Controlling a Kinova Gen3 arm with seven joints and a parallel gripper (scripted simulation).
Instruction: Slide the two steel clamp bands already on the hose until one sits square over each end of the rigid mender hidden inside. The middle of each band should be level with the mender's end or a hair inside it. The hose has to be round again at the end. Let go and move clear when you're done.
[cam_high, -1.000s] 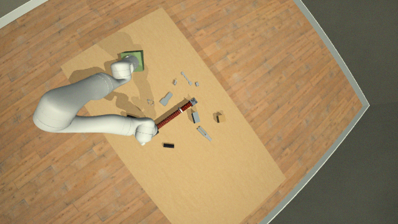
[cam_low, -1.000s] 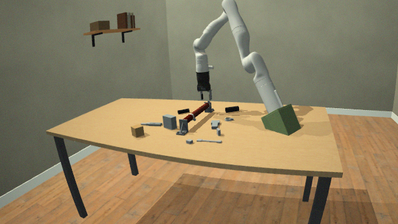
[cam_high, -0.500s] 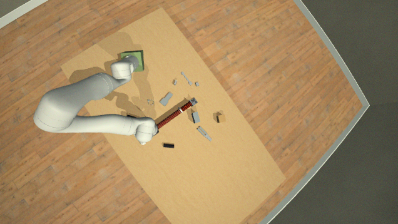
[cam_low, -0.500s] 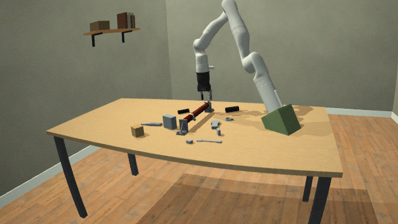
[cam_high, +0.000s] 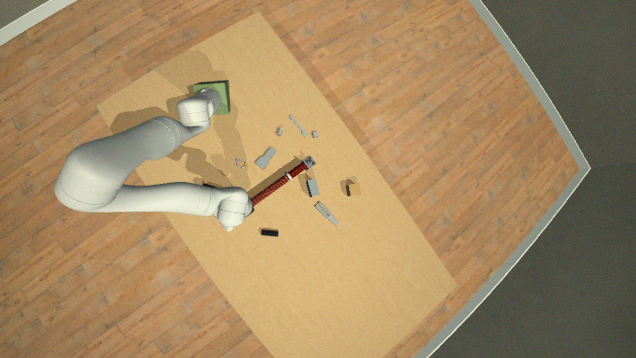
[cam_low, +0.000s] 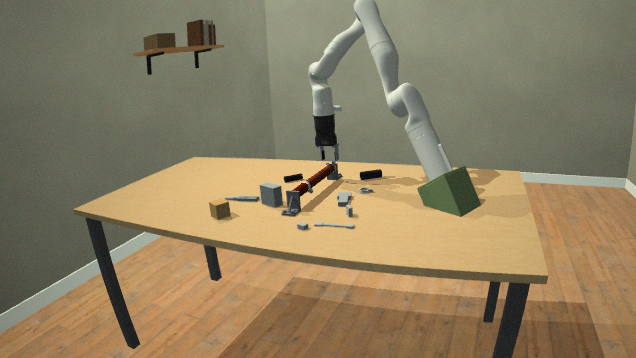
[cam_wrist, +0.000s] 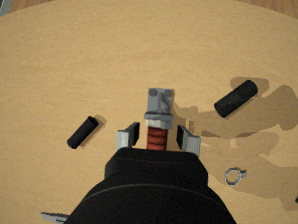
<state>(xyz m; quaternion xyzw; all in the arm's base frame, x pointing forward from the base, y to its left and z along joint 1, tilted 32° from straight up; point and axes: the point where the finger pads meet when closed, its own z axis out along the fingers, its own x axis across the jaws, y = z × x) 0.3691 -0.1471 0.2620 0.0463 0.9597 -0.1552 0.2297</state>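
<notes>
The grey block lies 270 mm to the left of my hand, 150 mm ahead of it and 70 mm below it. Also, from my hand: wrench (440 mm to the left, 100 mm below, 100 mm behind); wooden cube (400 mm to the left, 290 mm ahead, 80 mm below).
</notes>
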